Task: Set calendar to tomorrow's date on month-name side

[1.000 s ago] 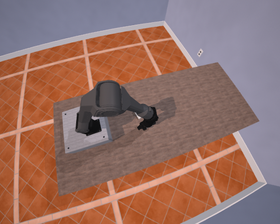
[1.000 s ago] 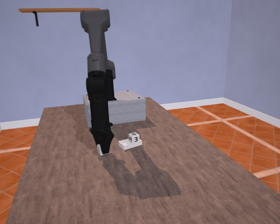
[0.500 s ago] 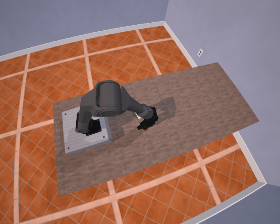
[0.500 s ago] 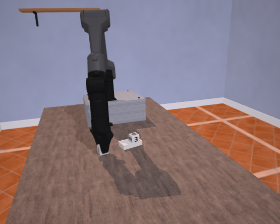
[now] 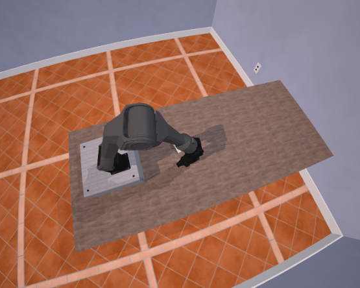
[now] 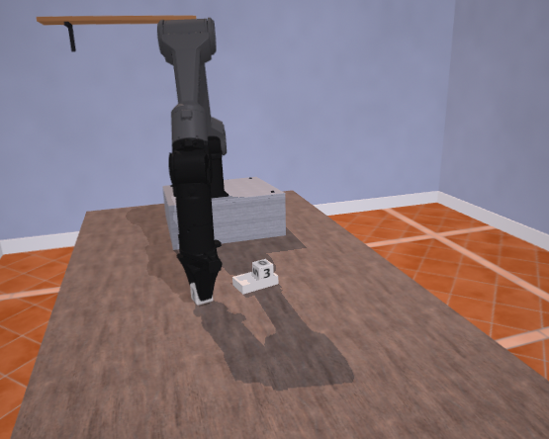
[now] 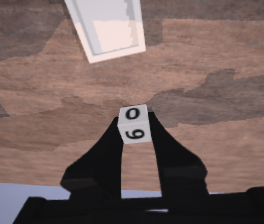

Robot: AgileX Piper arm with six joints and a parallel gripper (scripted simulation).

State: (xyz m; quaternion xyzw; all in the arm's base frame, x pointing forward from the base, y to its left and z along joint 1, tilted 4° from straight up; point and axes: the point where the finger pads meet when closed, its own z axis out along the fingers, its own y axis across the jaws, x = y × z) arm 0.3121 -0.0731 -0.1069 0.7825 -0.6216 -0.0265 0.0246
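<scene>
My gripper is now 10 cm to the right of the white calendar tray, 3 cm past it and 1 cm above it.
</scene>
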